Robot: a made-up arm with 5 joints.
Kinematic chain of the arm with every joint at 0, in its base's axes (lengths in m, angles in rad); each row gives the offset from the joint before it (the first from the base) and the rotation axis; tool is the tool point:
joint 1: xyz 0 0 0.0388 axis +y
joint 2: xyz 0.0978 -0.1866 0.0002 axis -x
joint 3: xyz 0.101 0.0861 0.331 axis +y
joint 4: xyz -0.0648 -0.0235 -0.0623 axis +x
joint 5: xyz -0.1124 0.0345 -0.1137 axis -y
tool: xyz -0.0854 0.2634 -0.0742
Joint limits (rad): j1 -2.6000..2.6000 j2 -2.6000..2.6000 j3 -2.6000..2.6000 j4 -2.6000..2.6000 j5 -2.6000..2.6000
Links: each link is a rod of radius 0.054 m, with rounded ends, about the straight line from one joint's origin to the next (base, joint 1, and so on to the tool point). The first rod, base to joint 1, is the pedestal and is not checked.
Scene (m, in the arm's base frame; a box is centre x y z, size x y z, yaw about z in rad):
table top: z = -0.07
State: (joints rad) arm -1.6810 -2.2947 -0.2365 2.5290 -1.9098
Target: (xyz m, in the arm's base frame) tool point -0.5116 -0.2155 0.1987
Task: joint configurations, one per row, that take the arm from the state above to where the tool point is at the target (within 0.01 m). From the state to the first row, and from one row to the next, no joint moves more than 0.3 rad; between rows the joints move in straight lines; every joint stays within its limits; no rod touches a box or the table.
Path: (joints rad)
1: -1.5879 -2.0533 -0.0361 2.2387 -2.0478
2: -1.4949 -1.8118 0.1643 1.9483 -2.1859
3: -1.4018 -1.5704 0.3646 1.6580 -2.3239
4: -1.3088 -1.3289 0.5650 1.3677 -2.4620
5: -1.2157 -1.0875 0.7654 1.0773 -2.6000
6: -1.1968 -0.8900 0.5309 1.1572 -2.3969
7: -1.1779 -0.6926 0.2964 1.2371 -2.1938
8: -1.1590 -0.4952 0.0620 1.3170 -1.9907
9: -1.1401 -0.2977 -0.1725 1.3969 -1.7877

